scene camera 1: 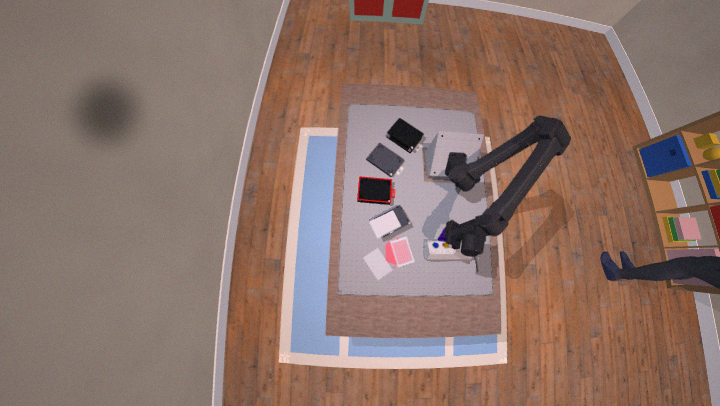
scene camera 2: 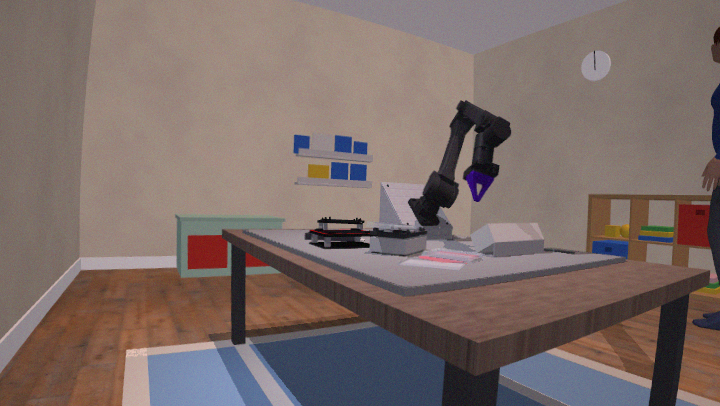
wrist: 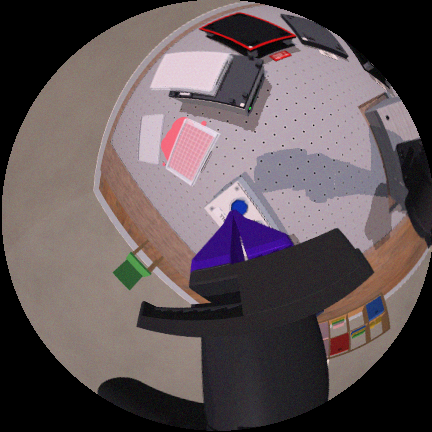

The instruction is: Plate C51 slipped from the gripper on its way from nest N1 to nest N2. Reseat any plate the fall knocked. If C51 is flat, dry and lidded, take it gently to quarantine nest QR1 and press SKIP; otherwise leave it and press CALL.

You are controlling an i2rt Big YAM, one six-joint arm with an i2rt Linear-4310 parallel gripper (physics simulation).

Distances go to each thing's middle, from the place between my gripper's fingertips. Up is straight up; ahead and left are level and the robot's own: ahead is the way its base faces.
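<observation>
The pink well plate (wrist: 193,143) is 13 cm ahead of my hand, 5 cm to the left of it and 13 cm below it. Then there is the white lid (wrist: 150,126), which from my hand lies 11 cm to the left and 14 cm below, and 25 cm ahead.
</observation>
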